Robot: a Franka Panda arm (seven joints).
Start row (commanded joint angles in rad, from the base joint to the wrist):
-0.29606 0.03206 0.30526 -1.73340 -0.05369 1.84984 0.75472
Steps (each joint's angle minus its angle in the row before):
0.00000 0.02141 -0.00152 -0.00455 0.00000 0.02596 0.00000
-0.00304 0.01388 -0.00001 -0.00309 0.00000 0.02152 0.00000
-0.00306 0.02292 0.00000 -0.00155 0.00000 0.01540 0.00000
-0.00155 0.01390 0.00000 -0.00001 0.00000 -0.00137 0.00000
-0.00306 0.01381 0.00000 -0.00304 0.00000 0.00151 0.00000
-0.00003 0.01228 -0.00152 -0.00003 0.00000 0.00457 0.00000
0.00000 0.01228 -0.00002 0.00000 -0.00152 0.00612 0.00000
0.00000 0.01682 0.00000 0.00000 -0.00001 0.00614 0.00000
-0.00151 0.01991 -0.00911 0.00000 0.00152 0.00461 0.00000
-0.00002 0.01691 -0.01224 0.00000 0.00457 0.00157 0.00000
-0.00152 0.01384 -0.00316 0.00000 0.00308 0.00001 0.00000
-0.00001 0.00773 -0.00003 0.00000 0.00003 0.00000 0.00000
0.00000 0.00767 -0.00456 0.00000 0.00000 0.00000 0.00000
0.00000 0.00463 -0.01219 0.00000 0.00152 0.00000 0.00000
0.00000 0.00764 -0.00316 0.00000 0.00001 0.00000 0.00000
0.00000 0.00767 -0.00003 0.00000 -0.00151 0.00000 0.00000
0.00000 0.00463 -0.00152 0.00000 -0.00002 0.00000 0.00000
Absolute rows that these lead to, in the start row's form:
-0.29606 0.05347 0.30374 -1.73795 -0.05369 1.87580 0.75472
-0.29910 0.06735 0.30373 -1.74104 -0.05369 1.89732 0.75472
-0.30216 0.09027 0.30373 -1.74259 -0.05369 1.91272 0.75472
-0.30371 0.10417 0.30373 -1.74260 -0.05369 1.91135 0.75472
-0.30677 0.11798 0.30373 -1.74564 -0.05369 1.91286 0.75472
-0.30680 0.13026 0.30221 -1.74567 -0.05369 1.91743 0.75472
-0.30680 0.14254 0.30219 -1.74567 -0.05521 1.92355 0.75472
-0.30680 0.15936 0.30219 -1.74567 -0.05522 1.92969 0.75472
-0.30831 0.17927 0.29308 -1.74567 -0.05370 1.93430 0.75472
-0.30833 0.19618 0.28084 -1.74567 -0.04913 1.93587 0.75472
-0.30985 0.21002 0.27768 -1.74567 -0.04605 1.93588 0.75472
-0.30986 0.21775 0.27765 -1.74567 -0.04602 1.93588 0.75472
-0.30986 0.22542 0.27309 -1.74567 -0.04602 1.93588 0.75472
-0.30986 0.23005 0.26090 -1.74567 -0.04450 1.93588 0.75472
-0.30986 0.23769 0.25774 -1.74567 -0.04449 1.93588 0.75472
-0.30986 0.24536 0.25771 -1.74567 -0.04600 1.93588 0.75472
-0.30986 0.24999 0.25619 -1.74567 -0.04602 1.93588 0.75472

